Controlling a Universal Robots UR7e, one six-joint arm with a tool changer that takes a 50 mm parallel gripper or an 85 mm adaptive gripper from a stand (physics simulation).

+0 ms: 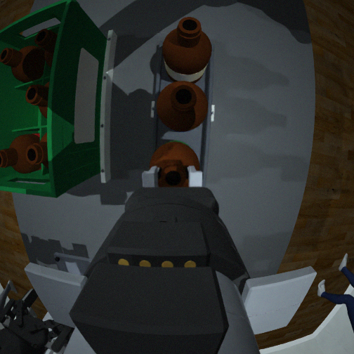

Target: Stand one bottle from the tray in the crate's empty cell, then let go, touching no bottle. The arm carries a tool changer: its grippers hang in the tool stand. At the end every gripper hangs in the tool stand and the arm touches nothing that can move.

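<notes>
My gripper [173, 177] is shut on the neck of the nearest brown bottle [175, 154], with one pale fingertip on each side of it. This bottle is upright at the near end of the tray [206, 137]; its base is hidden, so whether it touches the tray cannot be told. A second brown bottle [182, 112] stands behind it, and a third brown bottle [186, 52] with a pale band stands at the far end. The green crate [65, 150] is at the left and holds several brown bottles [26, 65]. Its empty cell cannot be made out clearly.
A pale upright strip [105, 125] with dark screws stands between crate and tray. A small bracket [72, 262] is at the lower left. Dark jointed machinery [25, 320] is in the bottom left corner. A person's blue-clad legs [342, 298] show at the lower right.
</notes>
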